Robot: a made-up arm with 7 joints. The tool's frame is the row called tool. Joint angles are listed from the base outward. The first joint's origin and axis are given. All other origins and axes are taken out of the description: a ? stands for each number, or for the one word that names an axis. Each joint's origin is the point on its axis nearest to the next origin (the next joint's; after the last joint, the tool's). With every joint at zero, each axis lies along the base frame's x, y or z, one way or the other. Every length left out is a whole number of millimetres.
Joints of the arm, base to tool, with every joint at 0 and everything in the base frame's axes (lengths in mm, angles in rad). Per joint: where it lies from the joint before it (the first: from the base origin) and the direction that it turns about. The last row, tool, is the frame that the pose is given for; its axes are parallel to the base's.
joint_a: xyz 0 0 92 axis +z
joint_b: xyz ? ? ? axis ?
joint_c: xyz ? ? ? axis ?
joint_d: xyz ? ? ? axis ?
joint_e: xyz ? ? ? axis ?
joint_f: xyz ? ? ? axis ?
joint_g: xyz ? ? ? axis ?
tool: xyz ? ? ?
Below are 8 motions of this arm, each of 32 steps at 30 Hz.
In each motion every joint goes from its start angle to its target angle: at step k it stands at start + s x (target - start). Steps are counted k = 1, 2, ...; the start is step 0. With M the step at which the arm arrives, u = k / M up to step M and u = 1 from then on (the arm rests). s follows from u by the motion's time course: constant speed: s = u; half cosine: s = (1 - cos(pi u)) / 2; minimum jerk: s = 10 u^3 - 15 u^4 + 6 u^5.
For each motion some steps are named. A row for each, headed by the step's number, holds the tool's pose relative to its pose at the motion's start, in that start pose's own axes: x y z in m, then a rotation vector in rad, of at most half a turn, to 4 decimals.
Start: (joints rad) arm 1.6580 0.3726 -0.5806 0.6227 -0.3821 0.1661 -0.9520
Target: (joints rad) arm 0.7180 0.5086 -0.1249 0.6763 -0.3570 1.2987 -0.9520
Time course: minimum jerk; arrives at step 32
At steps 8, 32:
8: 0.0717 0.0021 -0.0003 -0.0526 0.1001 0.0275
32: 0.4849 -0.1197 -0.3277 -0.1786 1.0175 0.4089

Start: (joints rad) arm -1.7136 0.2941 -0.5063 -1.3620 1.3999 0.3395 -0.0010
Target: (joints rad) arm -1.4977 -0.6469 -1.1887 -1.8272 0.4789 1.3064 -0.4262
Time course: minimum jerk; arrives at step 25
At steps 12, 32:
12: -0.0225 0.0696 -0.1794 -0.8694 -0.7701 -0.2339
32: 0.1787 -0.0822 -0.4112 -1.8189 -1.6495 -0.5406

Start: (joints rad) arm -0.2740 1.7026 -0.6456 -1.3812 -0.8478 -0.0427 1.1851
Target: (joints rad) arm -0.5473 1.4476 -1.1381 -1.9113 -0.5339 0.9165 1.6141
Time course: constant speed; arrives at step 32
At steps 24, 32:
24: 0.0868 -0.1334 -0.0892 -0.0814 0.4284 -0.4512
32: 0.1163 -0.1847 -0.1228 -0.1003 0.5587 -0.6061

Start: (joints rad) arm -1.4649 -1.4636 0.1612 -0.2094 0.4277 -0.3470 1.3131
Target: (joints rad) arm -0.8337 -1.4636 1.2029 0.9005 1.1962 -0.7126 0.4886
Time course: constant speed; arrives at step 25
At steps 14, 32:
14: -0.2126 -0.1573 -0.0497 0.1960 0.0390 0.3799
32: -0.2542 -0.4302 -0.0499 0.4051 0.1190 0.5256

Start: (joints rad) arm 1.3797 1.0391 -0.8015 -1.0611 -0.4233 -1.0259 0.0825
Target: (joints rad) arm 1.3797 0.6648 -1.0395 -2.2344 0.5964 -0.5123 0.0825
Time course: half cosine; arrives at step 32
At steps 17, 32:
17: 0.0148 -0.0894 0.0525 0.2654 0.2518 -0.2420
32: 0.0833 -0.1751 0.0793 0.4366 0.6849 -0.1648

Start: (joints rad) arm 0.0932 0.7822 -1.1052 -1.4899 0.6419 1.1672 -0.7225
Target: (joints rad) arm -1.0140 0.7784 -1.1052 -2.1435 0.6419 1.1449 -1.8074
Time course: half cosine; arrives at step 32
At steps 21, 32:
21: -0.2816 -0.0143 -0.0467 0.3028 -1.0589 -1.1813
32: -0.2697 0.1221 -0.0836 0.1134 -1.3552 -1.7074

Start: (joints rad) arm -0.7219 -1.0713 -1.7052 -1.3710 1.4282 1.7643 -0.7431
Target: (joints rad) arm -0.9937 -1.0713 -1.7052 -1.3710 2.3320 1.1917 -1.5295
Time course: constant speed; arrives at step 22
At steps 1, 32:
1: -0.0119 -0.0147 -0.0014 0.0525 -0.0322 0.0113
32: -0.1925 -0.2613 -0.2392 1.1612 -0.4025 -0.2621

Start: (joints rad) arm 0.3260 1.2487 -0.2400 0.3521 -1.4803 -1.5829 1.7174
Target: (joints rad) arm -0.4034 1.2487 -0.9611 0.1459 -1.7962 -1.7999 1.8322
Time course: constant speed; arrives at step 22
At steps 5, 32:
5: 0.0354 -0.0052 -0.0221 -0.0426 -0.0149 0.0031
32: 0.1890 -0.0211 -0.0474 -0.1709 -0.0354 0.0205

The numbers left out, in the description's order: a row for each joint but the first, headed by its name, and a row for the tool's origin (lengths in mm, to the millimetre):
joint_b: xyz 62 -378 0, axis +y
joint_c: xyz -225 0 -34, axis +x
joint_d: xyz 0 313 97, axis -x
joint_e: xyz 0 253 117, axis +y
joint_f: xyz -19 0 -103, axis -x
joint_g: xyz 0 -66 52, axis +y
tool: xyz 56 0 260

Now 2 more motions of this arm.
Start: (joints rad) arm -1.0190 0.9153 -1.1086 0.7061 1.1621 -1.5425 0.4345
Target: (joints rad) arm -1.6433 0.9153 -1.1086 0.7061 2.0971 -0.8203 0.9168
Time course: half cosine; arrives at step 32
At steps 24, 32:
24: -0.2092 0.0415 -0.1722 0.0481 1.1640 -1.1376
32: -0.2677 0.0525 -0.1964 0.0701 1.4089 -1.3139

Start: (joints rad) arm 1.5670 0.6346 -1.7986 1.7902 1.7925 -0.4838 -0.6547
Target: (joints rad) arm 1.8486 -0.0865 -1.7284 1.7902 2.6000 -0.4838 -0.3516
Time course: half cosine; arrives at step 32
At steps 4, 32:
4: 0.0144 0.0123 0.0142 -0.0214 0.0619 -0.0232
32: 0.3731 0.1698 0.1380 -0.4014 1.6666 -0.6819

